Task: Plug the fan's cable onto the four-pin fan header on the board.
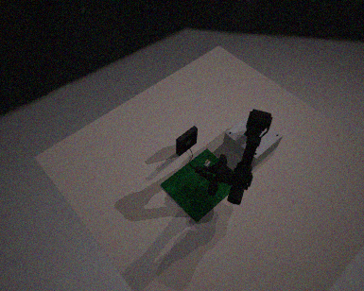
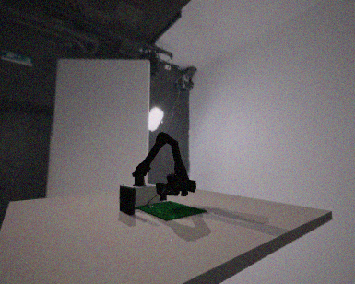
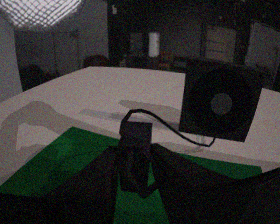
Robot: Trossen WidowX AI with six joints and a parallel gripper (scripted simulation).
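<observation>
The green board is 90 mm below my gripper tip, 30 mm to the left of it and 10 mm ahead of it. The rest, counted from my gripper tip: fan plug 10 mm below; black fan 140 mm to the right, 100 mm behind, 20 mm below; four-pin fan header 90 mm behind, 80 mm below, 10 mm to the right.
</observation>
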